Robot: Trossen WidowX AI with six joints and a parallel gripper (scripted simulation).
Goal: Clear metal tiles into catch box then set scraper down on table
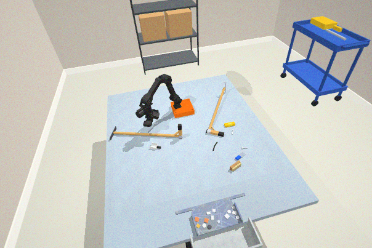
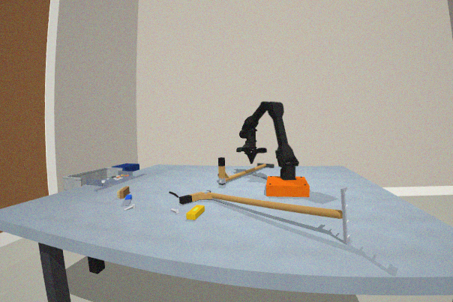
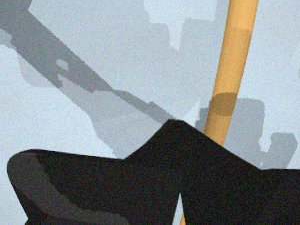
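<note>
Right now my gripper tip is 2 cm short of the scraper, 5 cm to the left of it and 2 cm above it. Also, from my gripper tip: white-and-black piece 18 cm ahead, 3 cm to the right, 7 cm below; then yellow block 25 cm ahead, 61 cm to the left, 6 cm below; then black curved strip 39 cm ahead, 38 cm to the left, 7 cm below.
</note>
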